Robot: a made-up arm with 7 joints. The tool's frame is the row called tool.
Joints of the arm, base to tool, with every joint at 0 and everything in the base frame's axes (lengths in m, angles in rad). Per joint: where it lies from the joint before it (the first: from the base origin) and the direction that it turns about. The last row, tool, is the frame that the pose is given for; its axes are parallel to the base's.
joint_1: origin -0.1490 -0.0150 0.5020 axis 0 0 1
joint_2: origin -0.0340 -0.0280 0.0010 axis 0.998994 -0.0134 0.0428
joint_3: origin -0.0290 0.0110 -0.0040 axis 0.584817 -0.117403 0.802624
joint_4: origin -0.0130 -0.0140 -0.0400 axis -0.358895 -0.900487 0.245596
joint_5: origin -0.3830 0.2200 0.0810 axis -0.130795 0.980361 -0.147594
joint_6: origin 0.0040 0.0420 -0.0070 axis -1 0 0
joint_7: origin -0.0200 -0.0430 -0.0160 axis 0 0 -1
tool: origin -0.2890 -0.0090 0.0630
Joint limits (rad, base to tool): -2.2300..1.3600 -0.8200..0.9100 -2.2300..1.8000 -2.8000..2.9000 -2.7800..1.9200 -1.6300..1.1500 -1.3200..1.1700
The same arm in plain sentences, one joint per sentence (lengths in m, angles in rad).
The arm has seven revolute joints in a row. What follows holds with every joint at zero, and every direction is one of the base frame's.
Joint 1 is mounted 0.149 m along -x and 0.015 m along -y and 0.502 m along +z from the base frame's origin and turns about +z, from -2.23 to 1.36 rad.
Joint 2 is mounted 0.034 m along -x and 0.028 m along -y and 0.001 m along +z from joint 1 and turns about the direction (0.998994, -0.0134, 0.0428), from -0.82 to 0.91 rad.
Joint 3 is mounted 0.029 m along -x and 0.011 m along +y and 0.004 m along -z from joint 2 and turns about the direction (0.584817, -0.117403, 0.802624), from -2.23 to 1.8 rad.
Joint 4 is mounted 0.013 m along -x and 0.014 m along -y and 0.04 m along -z from joint 3 and turns about the direction (-0.358895, -0.900487, 0.245596), from -2.8 to 2.9 rad.
Joint 5 is mounted 0.383 m along -x and 0.22 m along +y and 0.081 m along +z from joint 4 and turns about the direction (-0.130795, 0.980361, -0.147594), from -2.78 to 1.92 rad.
Joint 6 is mounted 0.004 m along +x and 0.042 m along +y and 0.007 m along -z from joint 5 and turns about -x, from -1.63 to 1.15 rad.
Joint 7 is mounted 0.02 m along -x and 0.043 m along -y and 0.016 m along -z from joint 6 and turns about -z, from -1.32 to 1.17 rad.
The tool frame, which is the frame that the pose is given for, is mounted 0.289 m along -x and 0.009 m along -y and 0.063 m along +z from joint 7; its axes are parallel to the base frame's.

